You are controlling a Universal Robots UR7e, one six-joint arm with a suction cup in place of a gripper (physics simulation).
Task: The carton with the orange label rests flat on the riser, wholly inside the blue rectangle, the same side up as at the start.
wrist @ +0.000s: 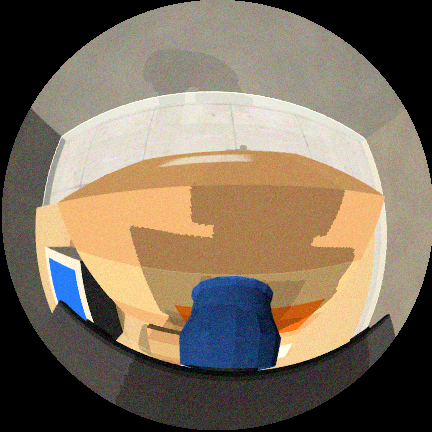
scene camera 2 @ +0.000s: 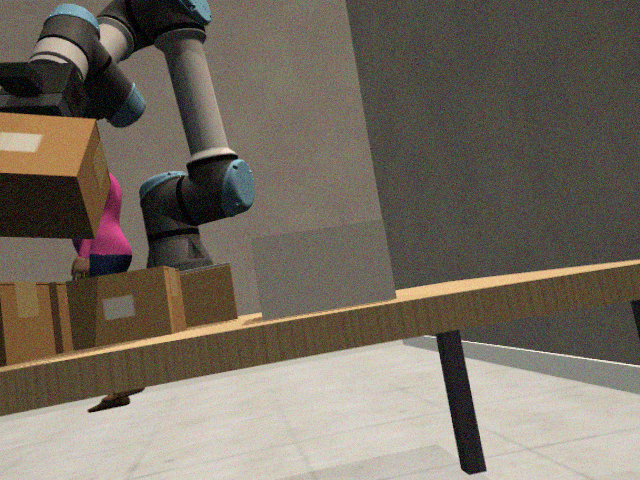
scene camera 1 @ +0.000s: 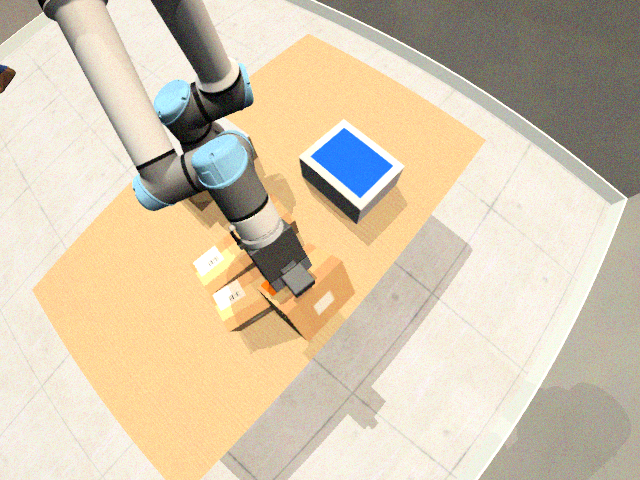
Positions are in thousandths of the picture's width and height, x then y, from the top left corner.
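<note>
My suction cup (wrist: 499,777) is there in the wrist view. Resting on the table is a riser (scene camera 2: 493,564), and I find the riser (wrist: 163,649) in the wrist view too, while scene camera 1 gives me the same riser (scene camera 1: 551,357).
</note>
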